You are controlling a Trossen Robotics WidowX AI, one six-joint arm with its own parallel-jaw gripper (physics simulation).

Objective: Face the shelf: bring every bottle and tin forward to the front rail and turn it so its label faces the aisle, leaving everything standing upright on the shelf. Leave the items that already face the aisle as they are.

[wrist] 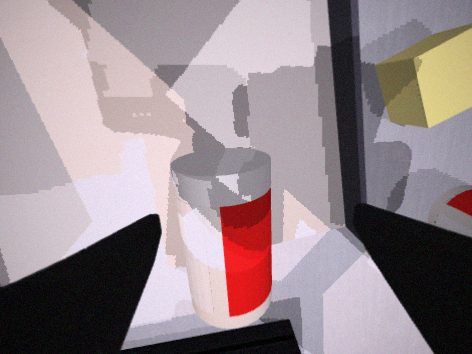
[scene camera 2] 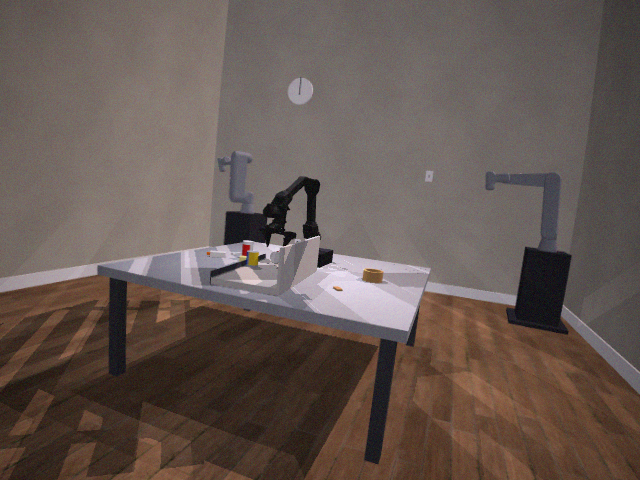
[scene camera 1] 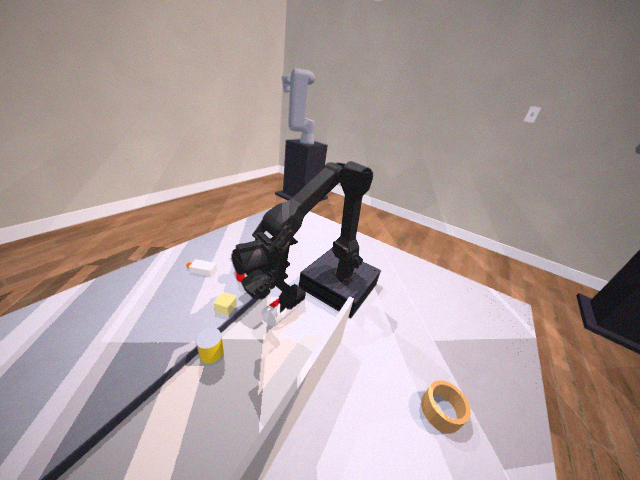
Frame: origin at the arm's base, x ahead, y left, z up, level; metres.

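Seen in the pictures: gripper, fingertip midpoint: (wrist: 256,217) (scene camera 2: 275,248) (scene camera 1: 270,301); arm's base at its link origin: (scene camera 1: 344,273).
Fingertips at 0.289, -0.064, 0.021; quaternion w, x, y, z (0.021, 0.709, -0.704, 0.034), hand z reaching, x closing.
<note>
Offsets run from my fingertips to a thing's top centre, as dx, dy, dz.
A white can with a red label {-0.031, +0.013, -0.011} (scene camera 1: 274,303) (scene camera 2: 274,256) (wrist: 245,250) lies on its side on the shelf floor, behind the dark front rail (scene camera 1: 129,408) (wrist: 344,125). My gripper (scene camera 1: 274,299) (scene camera 2: 277,242) (wrist: 256,217) is open and empty, with its fingers either side of the can in the wrist view. A yellow tin {+0.179, -0.011, +0.001} (scene camera 1: 210,349) (scene camera 2: 253,258) stands upright by the rail; a blue strip shows on its rail side in scene camera 2. A second red and white can {-0.065, -0.211, +0.005} (scene camera 1: 240,276) (scene camera 2: 246,249) (wrist: 462,204) is beyond the rail, partly hidden in scene camera 1 and the wrist view.
The shelf's pale back panel (scene camera 1: 330,341) (scene camera 2: 305,262) rises behind the lying can. A yellow block {+0.058, -0.139, -0.057} (scene camera 1: 225,303) (wrist: 445,77) and a white bottle with an orange cap {+0.022, -0.355, -0.067} (scene camera 1: 202,267) (scene camera 2: 218,254) lie beyond the rail. An orange ring {-0.120, +0.487, -0.044} (scene camera 1: 430,413) (scene camera 2: 372,278) lies behind the panel.
</note>
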